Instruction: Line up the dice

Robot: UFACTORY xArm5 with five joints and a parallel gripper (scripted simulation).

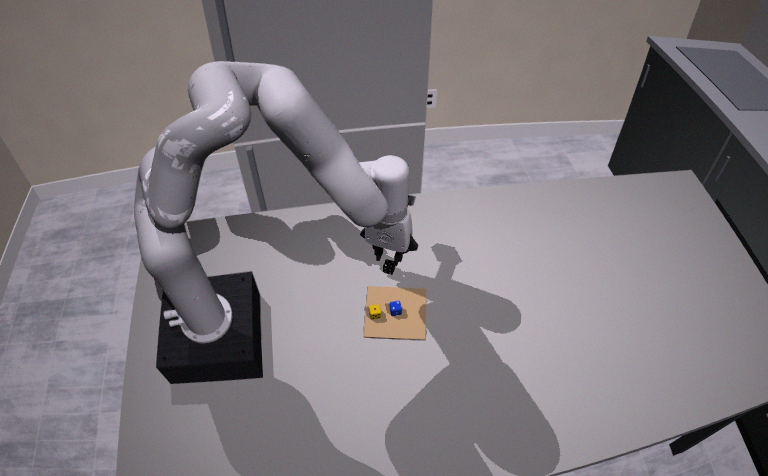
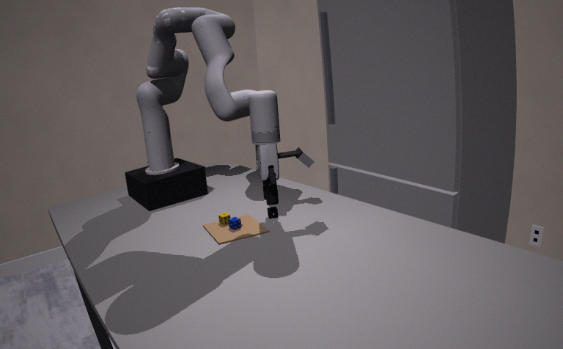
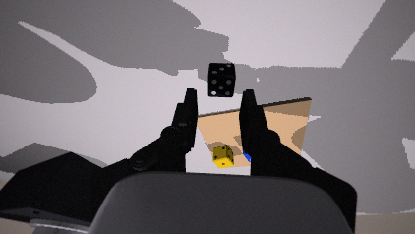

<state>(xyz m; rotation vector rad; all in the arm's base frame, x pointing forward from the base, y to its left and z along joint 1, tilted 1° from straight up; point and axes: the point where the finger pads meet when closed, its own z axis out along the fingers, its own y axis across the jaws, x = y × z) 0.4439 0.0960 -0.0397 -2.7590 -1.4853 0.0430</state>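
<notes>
The black die is 50 mm below my hand. Round my hand: blue die (120 mm to the right, 50 mm below, 20 mm behind); mat (120 mm to the right, 60 mm below, 20 mm behind); yellow die (120 mm to the right, 60 mm behind, 50 mm below).
</notes>
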